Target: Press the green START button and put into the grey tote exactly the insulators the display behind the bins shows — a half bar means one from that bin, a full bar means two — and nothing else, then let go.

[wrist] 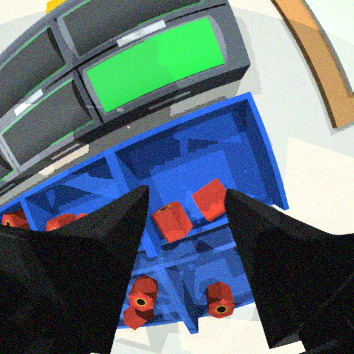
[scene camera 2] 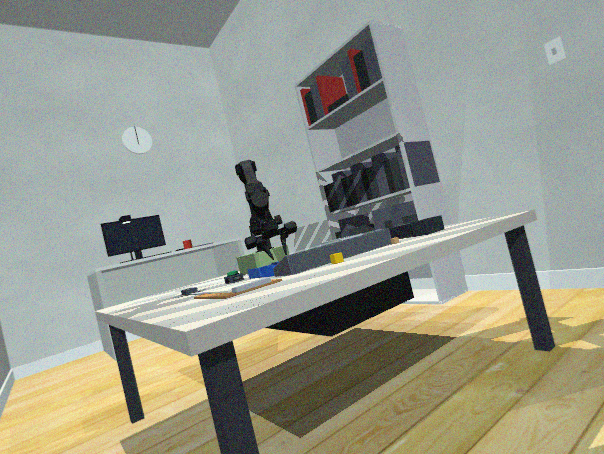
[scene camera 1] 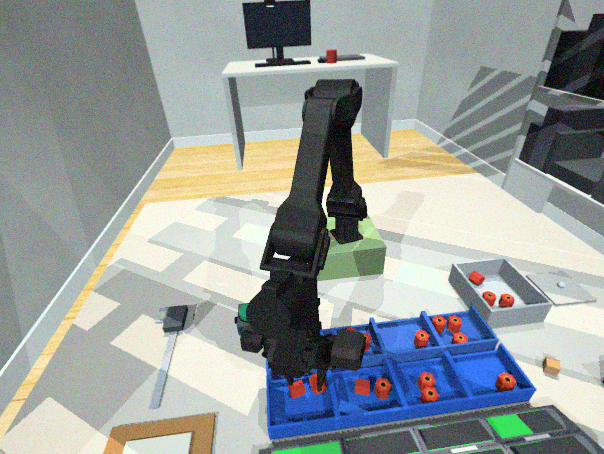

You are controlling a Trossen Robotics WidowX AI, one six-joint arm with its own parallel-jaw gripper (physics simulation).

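My gripper is half open and empty, pointing down at the end blue bin nearest the display's full green bar. Two red insulators there, one by a fingertip and another, lie between or just below the fingertips; contact is unclear. The blue bins hold several more. Another display cell shows a half green bar. The grey tote holds three insulators. The green START button is partly hidden by the arm in scene camera 1.
The display stands along the bins. A caliper and a wood-framed panel lie beside them. A tan cube, a yellow cube and a grey lid are on the table.
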